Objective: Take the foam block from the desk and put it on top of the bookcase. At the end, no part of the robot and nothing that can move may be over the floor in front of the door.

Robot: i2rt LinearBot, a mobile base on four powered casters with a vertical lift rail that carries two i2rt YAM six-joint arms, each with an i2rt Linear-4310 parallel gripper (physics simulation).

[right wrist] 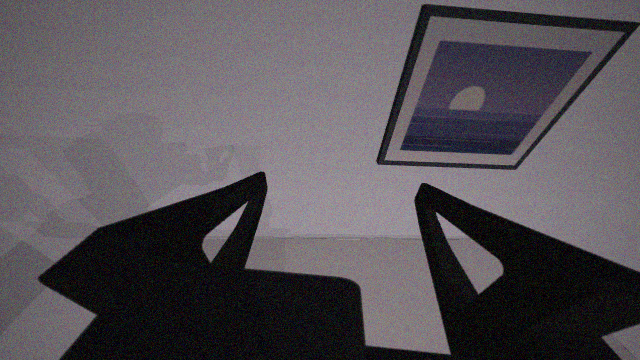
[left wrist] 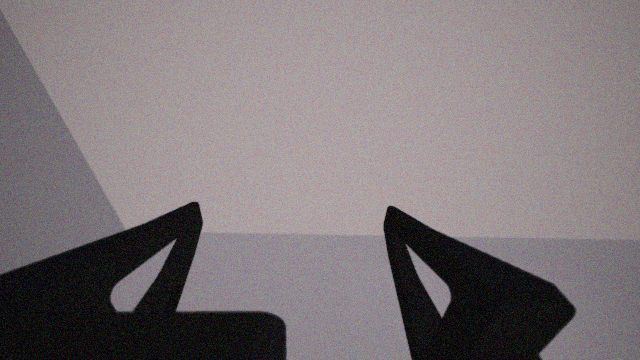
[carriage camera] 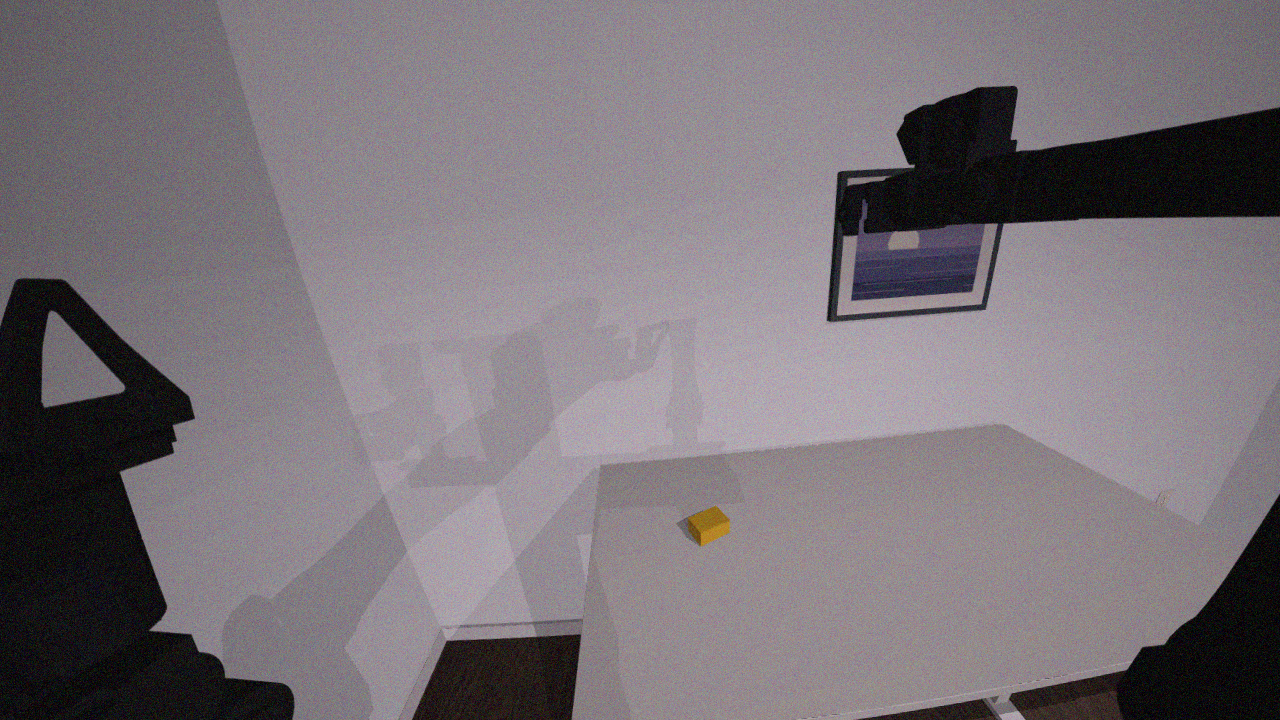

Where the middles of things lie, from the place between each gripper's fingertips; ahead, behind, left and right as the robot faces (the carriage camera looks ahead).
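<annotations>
The yellow foam block [carriage camera: 711, 524] is far ahead of my left hand, and it's also far below that hand and far to the right of it. Counted from my right hand, the yellow foam block is a good way ahead, far to the left and far below. There's the framed picture [carriage camera: 891, 274] too, and that picture is 480 mm to the right of my right hand, 550 mm ahead of it and 90 mm below it. By its middle, the yellow foam block is nearer to my right hand than to my left hand.
</annotations>
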